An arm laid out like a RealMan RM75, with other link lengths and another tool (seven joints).
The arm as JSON. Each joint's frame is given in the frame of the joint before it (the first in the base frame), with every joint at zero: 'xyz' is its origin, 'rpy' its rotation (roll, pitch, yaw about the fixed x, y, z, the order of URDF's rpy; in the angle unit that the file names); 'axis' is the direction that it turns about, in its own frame. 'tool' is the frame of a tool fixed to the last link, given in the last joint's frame.
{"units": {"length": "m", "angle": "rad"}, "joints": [
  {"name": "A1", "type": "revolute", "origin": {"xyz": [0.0, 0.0, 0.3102], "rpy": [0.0, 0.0, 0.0]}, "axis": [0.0, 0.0, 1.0]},
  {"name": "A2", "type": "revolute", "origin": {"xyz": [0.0, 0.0, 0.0], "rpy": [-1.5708, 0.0, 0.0]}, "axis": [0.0, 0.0, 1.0]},
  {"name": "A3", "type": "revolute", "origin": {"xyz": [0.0, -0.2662, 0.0], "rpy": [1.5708, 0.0, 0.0]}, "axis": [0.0, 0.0, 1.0]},
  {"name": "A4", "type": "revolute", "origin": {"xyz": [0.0, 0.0, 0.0], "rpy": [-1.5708, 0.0, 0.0]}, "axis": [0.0, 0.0, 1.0]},
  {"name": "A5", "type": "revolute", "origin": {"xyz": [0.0, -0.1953, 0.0], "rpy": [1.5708, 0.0, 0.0]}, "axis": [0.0, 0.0, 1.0]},
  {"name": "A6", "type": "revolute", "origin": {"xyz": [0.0, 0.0, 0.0], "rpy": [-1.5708, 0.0, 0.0]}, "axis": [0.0, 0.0, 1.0]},
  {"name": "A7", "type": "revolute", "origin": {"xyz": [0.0, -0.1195, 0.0], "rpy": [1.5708, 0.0, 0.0]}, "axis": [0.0, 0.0, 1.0]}
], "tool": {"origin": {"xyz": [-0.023, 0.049, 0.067], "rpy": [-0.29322, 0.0, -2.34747]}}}
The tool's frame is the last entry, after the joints.
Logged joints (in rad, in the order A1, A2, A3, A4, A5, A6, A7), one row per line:
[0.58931 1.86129 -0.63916 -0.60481 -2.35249 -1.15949 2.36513]
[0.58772 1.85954 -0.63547 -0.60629 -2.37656 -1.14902 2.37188]
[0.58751 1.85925 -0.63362 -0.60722 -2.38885 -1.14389 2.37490]
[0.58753 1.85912 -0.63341 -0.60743 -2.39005 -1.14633 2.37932]
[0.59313 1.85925 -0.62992 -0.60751 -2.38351 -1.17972 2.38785]
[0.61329 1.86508 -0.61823 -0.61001 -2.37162 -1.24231 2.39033]
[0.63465 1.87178 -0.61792 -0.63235 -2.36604 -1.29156 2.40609]
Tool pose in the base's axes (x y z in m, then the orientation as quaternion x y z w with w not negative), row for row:
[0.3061 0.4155 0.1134 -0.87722 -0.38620 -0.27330 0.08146]
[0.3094 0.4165 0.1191 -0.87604 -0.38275 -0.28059 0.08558]
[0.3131 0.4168 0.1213 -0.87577 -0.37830 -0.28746 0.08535]
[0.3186 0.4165 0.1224 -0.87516 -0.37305 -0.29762 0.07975]
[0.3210 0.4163 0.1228 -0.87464 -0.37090 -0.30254 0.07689]
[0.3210 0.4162 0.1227 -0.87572 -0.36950 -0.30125 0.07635]
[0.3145 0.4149 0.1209 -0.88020 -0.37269 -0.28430 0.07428]
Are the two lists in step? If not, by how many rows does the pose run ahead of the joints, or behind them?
The pose runs 2 rows behind the joints: the pose in row i belongs to the joints in row i - 2.
